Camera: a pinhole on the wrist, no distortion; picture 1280 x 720 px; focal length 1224.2 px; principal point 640.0 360.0 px. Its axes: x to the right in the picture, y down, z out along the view. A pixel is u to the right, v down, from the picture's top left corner.
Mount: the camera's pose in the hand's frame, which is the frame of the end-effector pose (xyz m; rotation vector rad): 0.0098 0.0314 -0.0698 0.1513 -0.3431 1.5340
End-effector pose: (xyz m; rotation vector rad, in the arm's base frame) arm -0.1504 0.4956 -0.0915 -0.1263 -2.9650 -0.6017
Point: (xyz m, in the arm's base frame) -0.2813 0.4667 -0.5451
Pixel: 449.4 66.3
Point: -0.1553 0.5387 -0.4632
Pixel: 653.0 344.0
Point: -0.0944 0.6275 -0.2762
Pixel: 1145.9 576.4
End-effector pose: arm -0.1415 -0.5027 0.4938 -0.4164 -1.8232 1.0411
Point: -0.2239 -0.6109 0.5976
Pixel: 52.7 107.2
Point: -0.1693 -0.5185 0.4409
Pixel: 1100.5 636.9
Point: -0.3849 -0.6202 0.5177
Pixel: 737.0 48.7
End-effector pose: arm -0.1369 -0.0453 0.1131 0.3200 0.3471 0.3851
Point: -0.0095 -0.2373 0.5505
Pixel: 852.0 418.1
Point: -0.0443 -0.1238 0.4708
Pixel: 1042.5 374.2
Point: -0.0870 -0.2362 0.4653
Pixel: 791.7 576.9
